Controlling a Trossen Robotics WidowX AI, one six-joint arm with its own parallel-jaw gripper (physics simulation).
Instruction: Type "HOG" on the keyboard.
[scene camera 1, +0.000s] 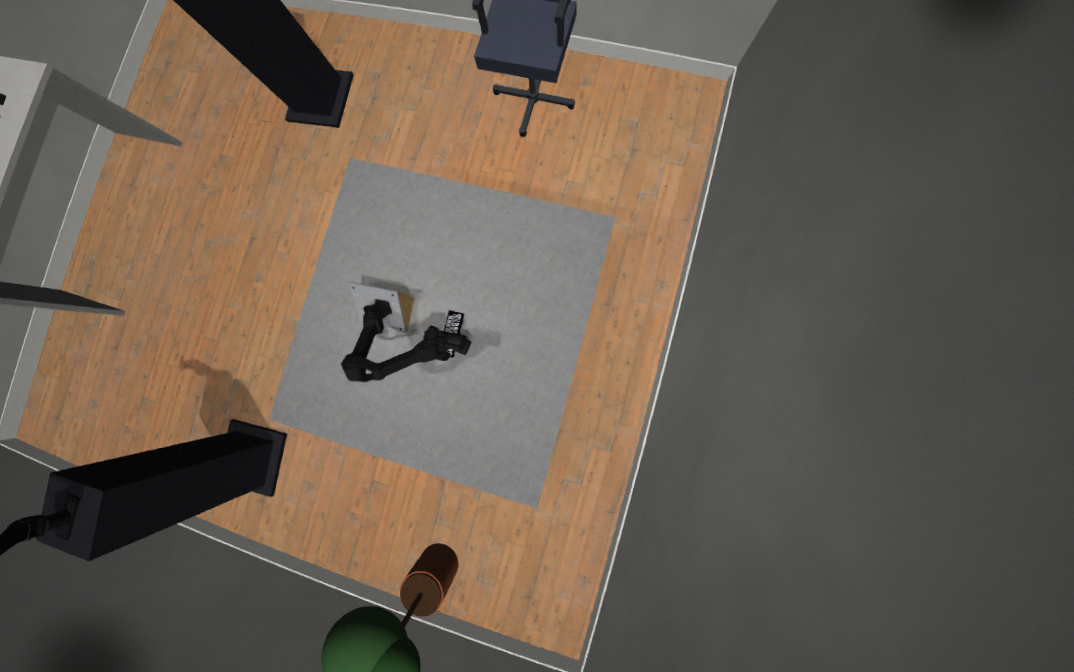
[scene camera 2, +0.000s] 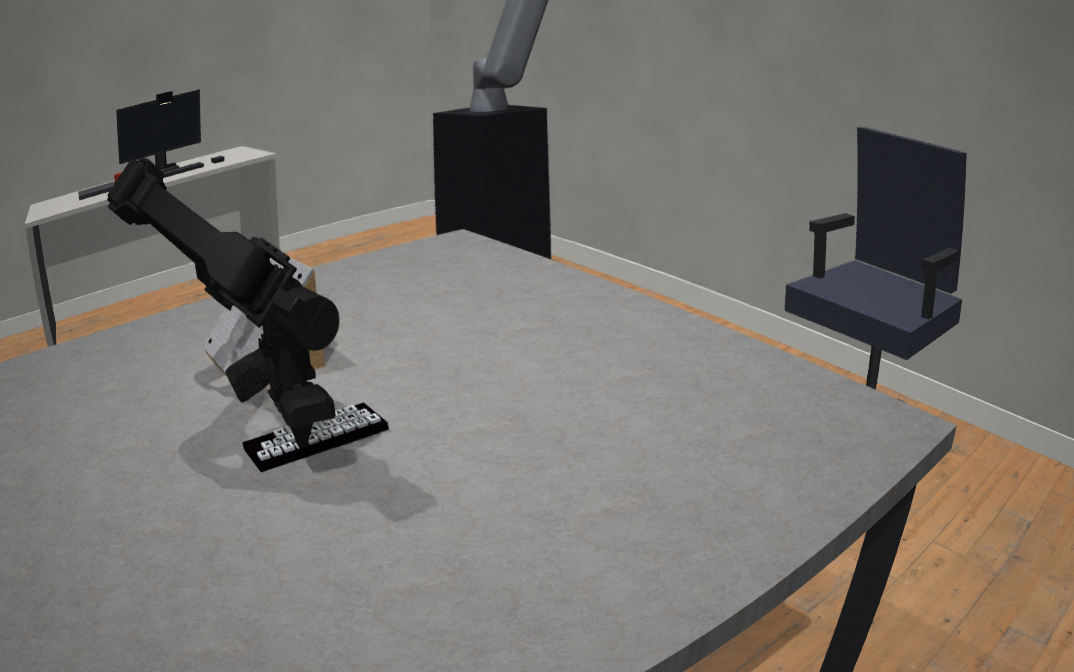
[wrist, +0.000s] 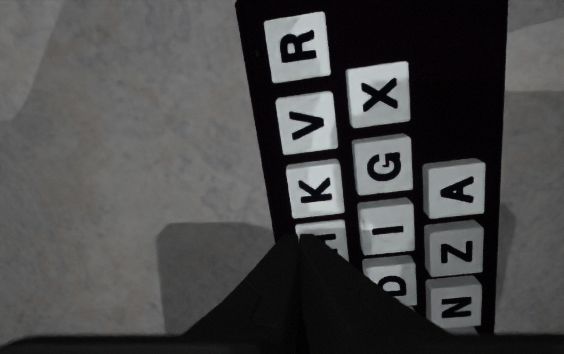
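Where they show: gripper, between the fingertips: (scene camera 2: 302, 446) (wrist: 298, 247); arm's base, origin of its link: (scene camera 1: 383, 306).
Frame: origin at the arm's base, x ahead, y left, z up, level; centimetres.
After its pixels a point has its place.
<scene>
The black keyboard (scene camera 1: 454, 317) @(x 28.5, y 1.7, z -7.9 cm) (scene camera 2: 383, 427) @(x 31.8, y 3.3, z -9.1 cm) (wrist: 460, 45) @(x 25.9, y -13.6, z -8.4 cm) with white letter keys lies on the grey table. In the wrist view the H key (wrist: 327, 237) @(x 29.9, y -8.9, z -8.3 cm) is partly covered by my gripper (wrist: 298, 247) @(x 30.9, y -8.6, z -8.4 cm) (scene camera 2: 302, 445) @(x 30.9, y -8.6, z -8.4 cm), which is shut and empty. Its tips overlap the lower left of that key; whether they touch or press it I cannot tell. The G key (wrist: 384, 165) @(x 28.2, y -11.0, z -7.9 cm) is up and to the right of the tips in the wrist view, beyond the I key (wrist: 386, 229) @(x 28.3, y -9.1, z -7.9 cm). No O key shows in the wrist view; the fingers hide part of the keyboard.
Around H in the wrist view are the K key (wrist: 316, 189) @(x 30.0, y -10.6, z -8.0 cm) and the D key (wrist: 392, 284) @(x 28.2, y -7.2, z -7.9 cm). A white-faced board (scene camera 1: 376, 294) @(x -1.9, y 4.1, z 3.8 cm) (scene camera 2: 229, 336) @(x -5.6, y -5.6, z -5.2 cm) with a wooden side stands behind the arm on the table (scene camera 1: 506, 237) @(x 43.4, y 41.6, z -9.8 cm) (scene camera 2: 594, 443) @(x 51.2, y 20.8, z -9.8 cm). An office chair (scene camera 1: 526, 39) (scene camera 2: 875, 305) stands beyond the table.
</scene>
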